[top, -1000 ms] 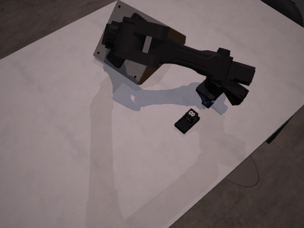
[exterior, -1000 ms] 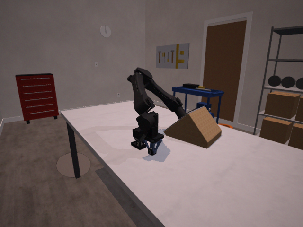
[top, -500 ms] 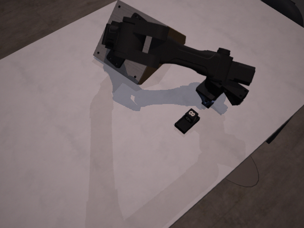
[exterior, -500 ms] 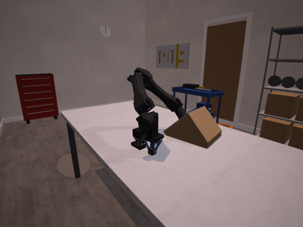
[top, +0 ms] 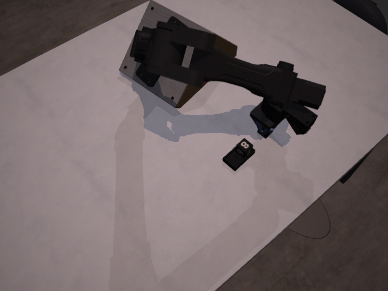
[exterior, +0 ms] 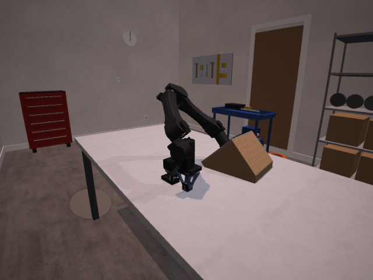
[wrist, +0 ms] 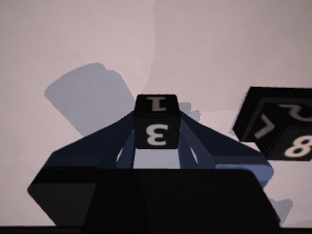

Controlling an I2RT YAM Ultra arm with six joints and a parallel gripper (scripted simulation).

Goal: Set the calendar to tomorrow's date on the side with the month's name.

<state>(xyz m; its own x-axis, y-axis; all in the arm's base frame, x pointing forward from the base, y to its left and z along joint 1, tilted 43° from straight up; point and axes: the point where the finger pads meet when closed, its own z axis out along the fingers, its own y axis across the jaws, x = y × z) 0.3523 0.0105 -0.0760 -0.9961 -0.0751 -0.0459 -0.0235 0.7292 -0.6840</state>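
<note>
My hand is right at the black cube. Also, from my hand: black tray (11 cm to the right, 1 cm below).
</note>
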